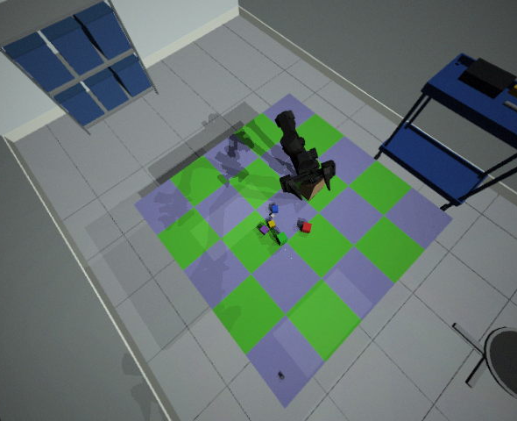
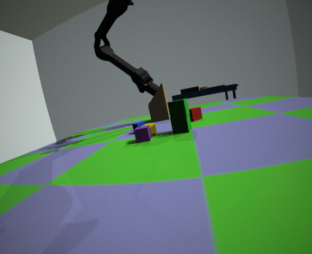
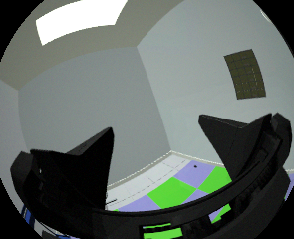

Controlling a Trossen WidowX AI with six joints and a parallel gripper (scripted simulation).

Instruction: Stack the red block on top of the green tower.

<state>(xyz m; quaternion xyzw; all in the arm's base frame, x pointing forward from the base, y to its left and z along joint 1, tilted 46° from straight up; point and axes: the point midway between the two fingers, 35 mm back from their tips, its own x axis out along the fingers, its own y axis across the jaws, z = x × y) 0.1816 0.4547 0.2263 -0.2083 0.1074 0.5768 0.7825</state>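
The purple block is 58 cm below my gripper tip, 14 cm to the right of it and 11 cm ahead of it.
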